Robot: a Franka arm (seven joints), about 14 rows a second.
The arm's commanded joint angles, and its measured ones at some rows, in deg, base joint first. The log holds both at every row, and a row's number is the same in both.
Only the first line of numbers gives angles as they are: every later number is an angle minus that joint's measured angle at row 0.
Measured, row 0:
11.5, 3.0, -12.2, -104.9, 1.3, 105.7, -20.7
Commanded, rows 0 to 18:
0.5, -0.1, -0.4, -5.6, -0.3, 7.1, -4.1
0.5, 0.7, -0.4, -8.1, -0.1, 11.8, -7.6
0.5, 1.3, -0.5, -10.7, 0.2, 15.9, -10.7
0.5, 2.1, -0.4, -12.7, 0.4, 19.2, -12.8
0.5, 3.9, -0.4, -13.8, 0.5, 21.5, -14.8
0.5, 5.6, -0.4, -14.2, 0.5, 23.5, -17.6
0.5, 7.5, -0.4, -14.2, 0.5, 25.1, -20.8
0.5, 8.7, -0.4, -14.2, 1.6, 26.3, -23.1
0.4, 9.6, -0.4, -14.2, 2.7, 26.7, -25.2
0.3, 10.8, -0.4, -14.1, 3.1, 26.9, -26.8
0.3, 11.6, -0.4, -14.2, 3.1, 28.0, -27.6
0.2, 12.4, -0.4, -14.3, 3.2, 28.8, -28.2
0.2, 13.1, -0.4, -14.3, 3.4, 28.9, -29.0
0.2, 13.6, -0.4, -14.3, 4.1, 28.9, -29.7
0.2, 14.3, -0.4, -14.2, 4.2, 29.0, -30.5
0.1, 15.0, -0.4, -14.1, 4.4, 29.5, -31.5
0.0, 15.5, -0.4, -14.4, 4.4, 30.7, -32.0
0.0, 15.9, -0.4, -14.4, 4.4, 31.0, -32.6
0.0, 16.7, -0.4, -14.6, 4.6, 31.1, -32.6
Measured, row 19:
0.0, 15.5, -0.1, -14.3, 3.2, 29.9, -30.5
